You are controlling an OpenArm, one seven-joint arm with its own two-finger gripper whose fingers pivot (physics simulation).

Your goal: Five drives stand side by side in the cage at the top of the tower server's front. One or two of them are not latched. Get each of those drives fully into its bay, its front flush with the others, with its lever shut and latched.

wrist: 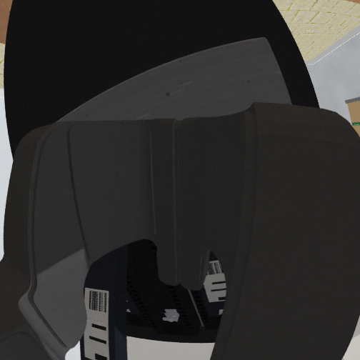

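My gripper (pixel 189 205) is shut, with nothing seen between its fingertips. The fingertips point down in the wrist view, in front of the dark drive cage. To their left a dark blue drive part (pixel 118 310) with a white barcode label (pixel 97 301) shows large and runs past the cage's edge to the bottom of the view. Whether it is a drive front or a lever I cannot tell. Right of the fingertips another drive's label (pixel 216 281) shows, partly hidden by the finger. Between them are dark perforated strips and a small bright piece (pixel 171 315). The fingers hide the other drives and most levers.
A pale panel of the tower (pixel 170 350) lies below the cage's edge. A large black rounded surface (pixel 150 40) with a dark grey patch (pixel 200 85) fills the upper view. A brown box (pixel 354 112) shows at the right edge, and yellowish brickwork (pixel 320 25) at the upper right.
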